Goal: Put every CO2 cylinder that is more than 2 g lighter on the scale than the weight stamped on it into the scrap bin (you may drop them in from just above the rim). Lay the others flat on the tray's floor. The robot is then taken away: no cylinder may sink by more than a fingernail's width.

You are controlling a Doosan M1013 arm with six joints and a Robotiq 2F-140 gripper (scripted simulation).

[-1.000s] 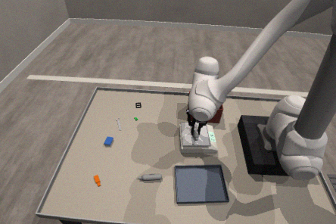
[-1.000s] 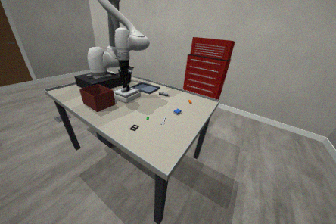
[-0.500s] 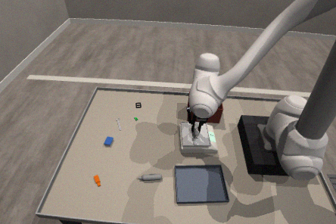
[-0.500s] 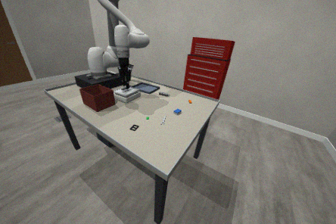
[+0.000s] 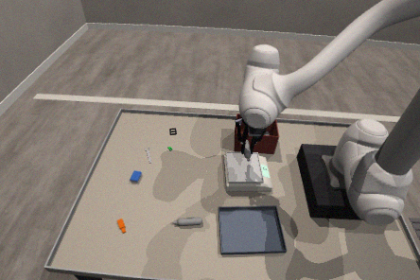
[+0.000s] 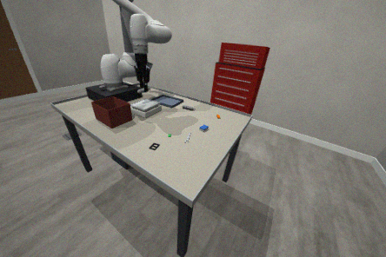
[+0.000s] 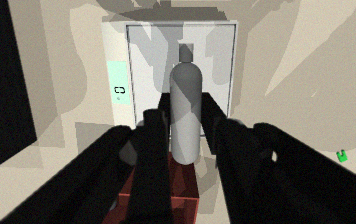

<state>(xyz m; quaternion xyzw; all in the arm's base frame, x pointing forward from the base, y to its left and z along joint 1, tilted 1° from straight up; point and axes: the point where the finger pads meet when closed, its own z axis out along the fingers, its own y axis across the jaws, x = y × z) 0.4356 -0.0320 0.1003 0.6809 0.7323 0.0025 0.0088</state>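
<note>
The blue-grey tray is 2 cm behind my hand, 27 cm to the left of it and 18 cm below it. From my hand the other things lie so: grey CO2 cylinder (2 cm to the left, 3 cm below); scale plate (14 cm below); white scale (1 cm behind, 15 cm below).
</note>
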